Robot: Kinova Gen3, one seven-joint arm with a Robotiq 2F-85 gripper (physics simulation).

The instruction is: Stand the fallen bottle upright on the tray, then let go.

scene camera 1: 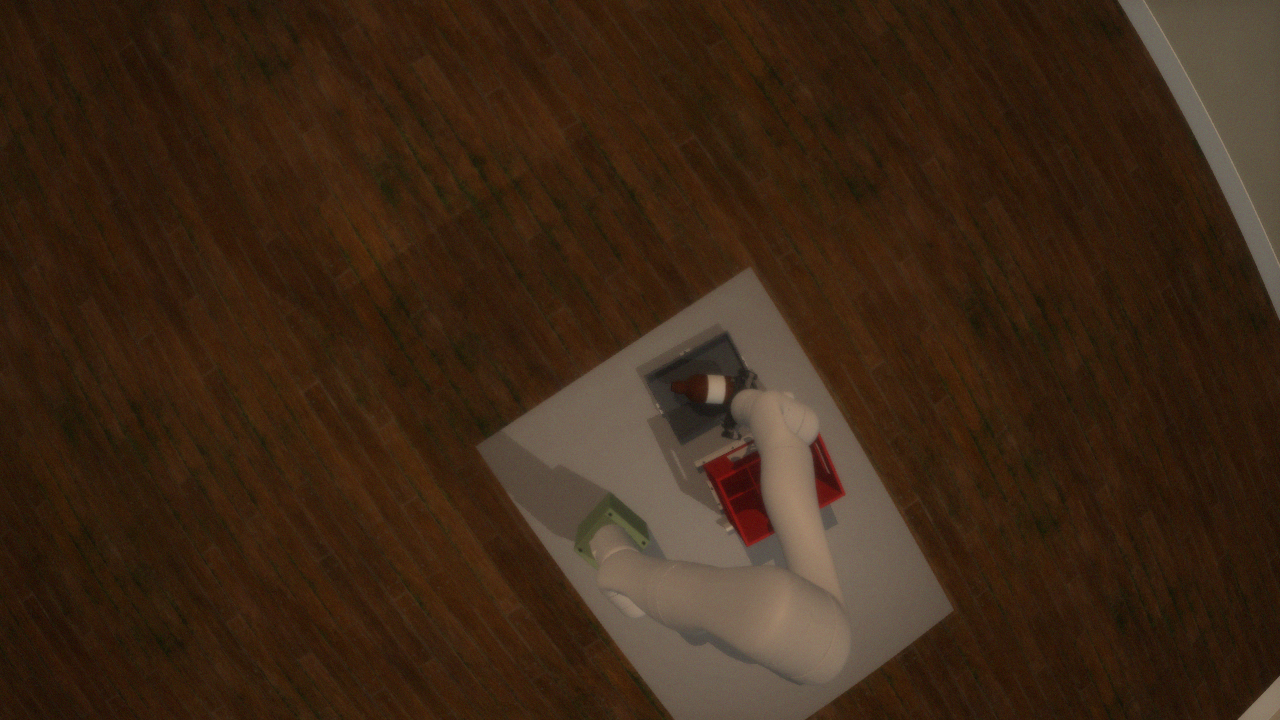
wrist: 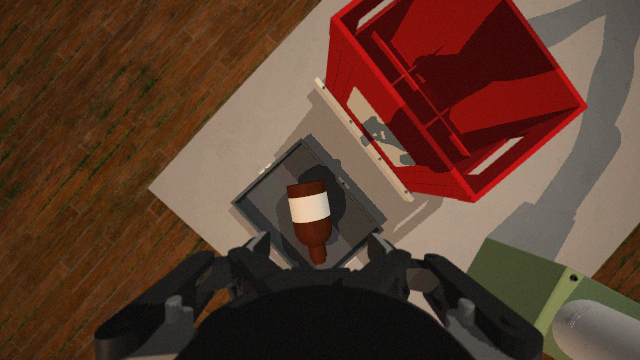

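Pixels of known places: gripper, between the fingertips: (wrist: pixel 319 243); arm's base, origin of its link: (scene camera 1: pixel 611 543) (wrist: pixel 586 331).
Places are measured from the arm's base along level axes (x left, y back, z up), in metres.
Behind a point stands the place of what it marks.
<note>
The brown bottle (scene camera 1: pixel 715 388) @(x 0.213, y -0.397, z -0.064 m) (wrist: pixel 310 207) @(x 0.204, y -0.399, z -0.064 m) with a white label lies on its side inside the dark grey tray (scene camera 1: pixel 684 424) @(x 0.152, y -0.293, z -0.138 m) (wrist: pixel 265 200) @(x 0.278, y -0.463, z -0.138 m). Its neck points left in the scene view and toward the bottom in the wrist view, where its base points up. My gripper (scene camera 1: pixel 739 404) @(x 0.197, y -0.388, z 0.081 m) (wrist: pixel 319 243) @(x 0.197, y -0.388, z 0.081 m) is open, with nothing between the fingers. It is above the tray, near the bottle's base end in the scene view. In the wrist view the fingertips stand wide apart on either side of the bottle's neck in the picture. Part of the tray is hidden by the gripper.
A red box with dividers (scene camera 1: pixel 741 510) @(x -0.134, y -0.330, z -0.135 m) (wrist: pixel 530 150) @(x -0.057, y -0.293, z 0.032 m) stands beside the tray, partly under my arm in the scene view, with a pale strip (wrist: pixel 367 142) @(x 0.041, y -0.420, z -0.113 m) along its tray-facing side. The green base block (scene camera 1: pixel 630 520) @(x 0.014, y -0.060, z -0.047 m) (wrist: pixel 515 270) @(x -0.008, y -0.068, z -0.066 m) stands at the table's (scene camera 1: pixel 572 429) @(x 0.273, y -0.020, z -0.143 m) (wrist: pixel 210 155) @(x 0.307, y -0.612, z -0.143 m) left edge in the scene view.
</note>
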